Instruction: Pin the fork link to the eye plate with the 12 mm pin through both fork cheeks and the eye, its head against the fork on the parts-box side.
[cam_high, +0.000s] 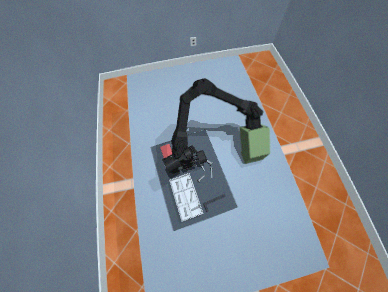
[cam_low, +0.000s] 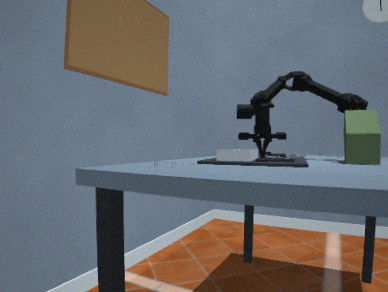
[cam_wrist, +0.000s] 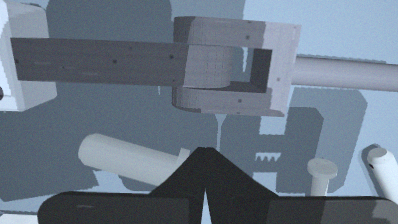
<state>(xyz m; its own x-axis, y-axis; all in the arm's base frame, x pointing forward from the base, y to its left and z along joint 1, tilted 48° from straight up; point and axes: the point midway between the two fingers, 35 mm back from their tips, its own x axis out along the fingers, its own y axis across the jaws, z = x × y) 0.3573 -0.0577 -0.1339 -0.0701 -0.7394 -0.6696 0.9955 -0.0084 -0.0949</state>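
The eye plate lies 50 mm to the right of my hand, 20 mm below it and 20 mm ahead of it. The rest, counted from my hand: thick headed pin 30 mm below, 30 mm ahead; then dark mat 50 mm to the left, 40 mm below; then thin headed pin 70 mm behind, 30 mm below, 20 mm to the left.
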